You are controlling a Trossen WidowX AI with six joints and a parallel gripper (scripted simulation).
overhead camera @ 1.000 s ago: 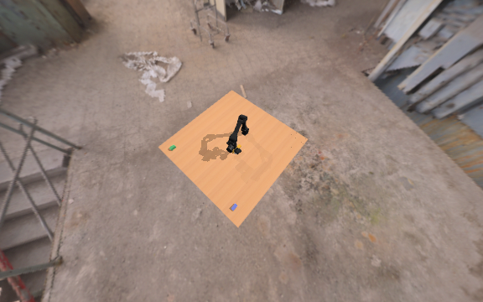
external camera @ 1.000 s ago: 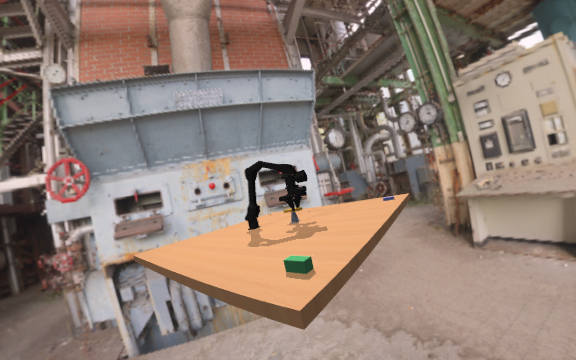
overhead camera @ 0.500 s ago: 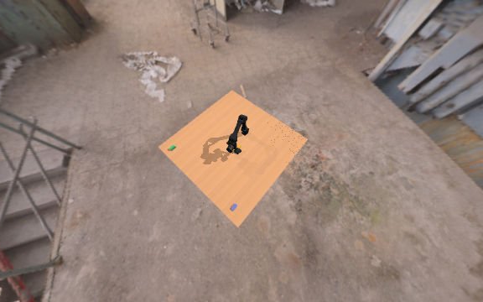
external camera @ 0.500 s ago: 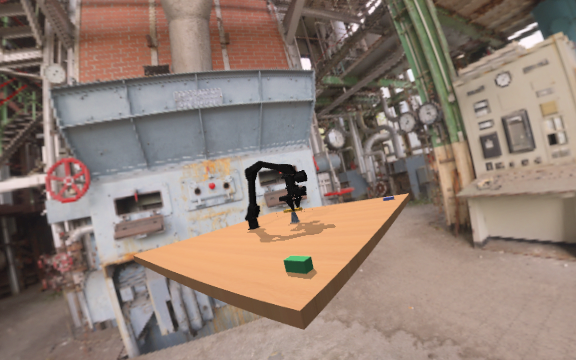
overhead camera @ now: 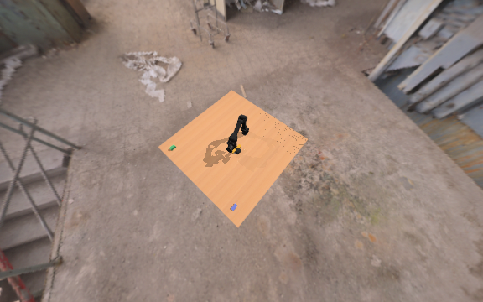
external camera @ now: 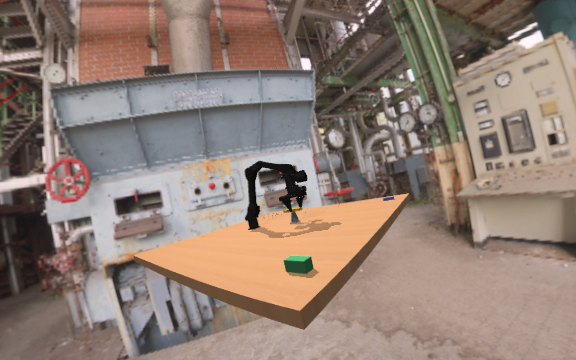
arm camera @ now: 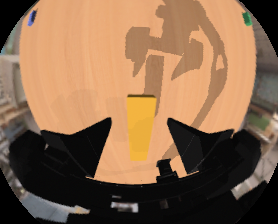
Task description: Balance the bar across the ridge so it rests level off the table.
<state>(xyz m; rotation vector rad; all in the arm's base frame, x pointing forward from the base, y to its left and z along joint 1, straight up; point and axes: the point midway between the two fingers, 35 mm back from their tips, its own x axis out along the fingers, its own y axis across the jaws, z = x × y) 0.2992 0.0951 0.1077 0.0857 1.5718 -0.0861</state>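
Right now my gripper tip is 3 cm past the yellow bar. The rest, counted from my gripper tip: small blue block 44 cm ahead, 40 cm to the left, 6 cm below; green block 44 cm ahead, 60 cm to the right, 6 cm below.
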